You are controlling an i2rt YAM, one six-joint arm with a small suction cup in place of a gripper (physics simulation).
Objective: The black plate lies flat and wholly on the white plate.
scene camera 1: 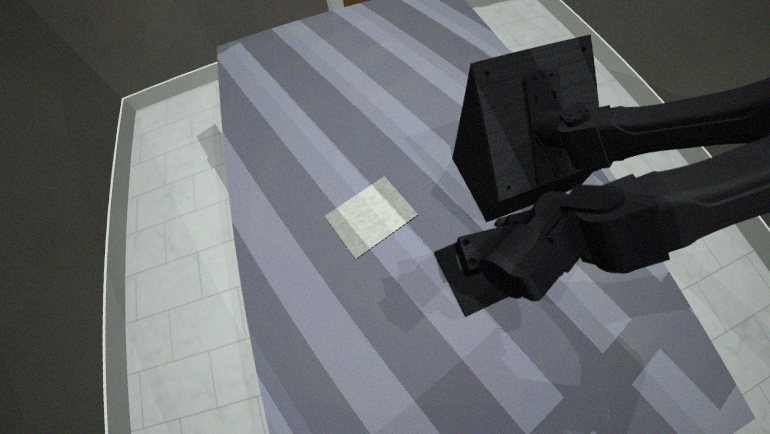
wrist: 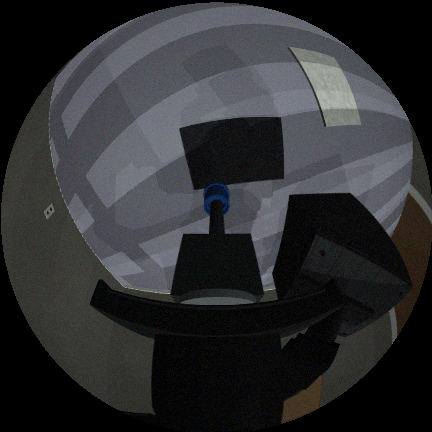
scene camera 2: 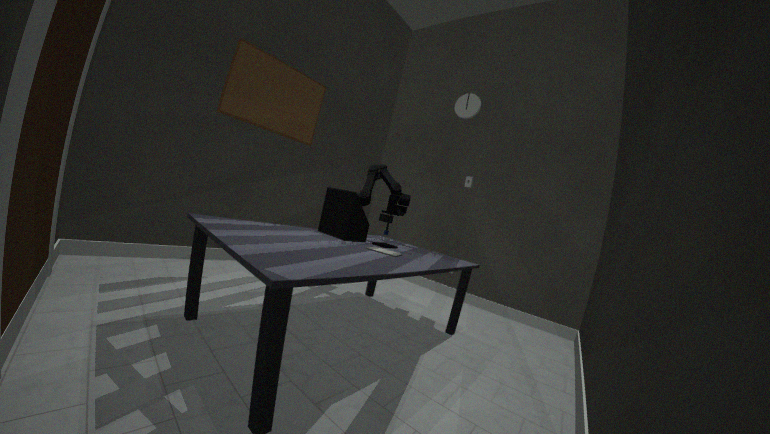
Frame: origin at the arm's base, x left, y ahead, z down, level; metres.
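Seen in the pictures: hand, its tool point: [wrist: 216, 193] [scene camera 2: 385, 234]; arm's base, origin of its link: [scene camera 1: 545, 128] [scene camera 2: 350, 208].
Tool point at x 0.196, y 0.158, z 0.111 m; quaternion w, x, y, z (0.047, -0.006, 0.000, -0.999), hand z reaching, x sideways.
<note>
Pixels of each thing's top centre, then the offset from my tool point to it. Level surfaces: height alone.
- black plate, centre of its top: [wrist: 235, 151] [scene camera 1: 471, 273] [scene camera 2: 385, 244] dx -0.030, dy +0.036, dz +0.056 m
- striped table, height of its surface: dz +0.066 m
- white plate, centre of its top: [wrist: 333, 85] [scene camera 1: 370, 215] [scene camera 2: 384, 250] dx -0.220, dy +0.186, dz +0.060 m
The black plate [scene camera 1: 457, 283] [wrist: 233, 151] lies flat on the striped table [scene camera 1: 322, 350] [scene camera 2: 279, 258], partly hidden under my arm's wrist in scene camera 1. The white plate [scene camera 1: 371, 215] [wrist: 330, 86] lies flat on the table, apart from the black plate with a strip of bare table between them. My suction cup [wrist: 217, 197] [scene camera 2: 385, 226] is blue and hangs above the table, over the near edge of the black plate. It holds nothing and does not touch the plate.
A large black wedge-shaped block [scene camera 1: 517, 124] [scene camera 2: 341, 215] [wrist: 342, 241] carries the arm's base and stands on the table close beside the black plate. The table's edges drop to a tiled floor [scene camera 1: 171, 280].
</note>
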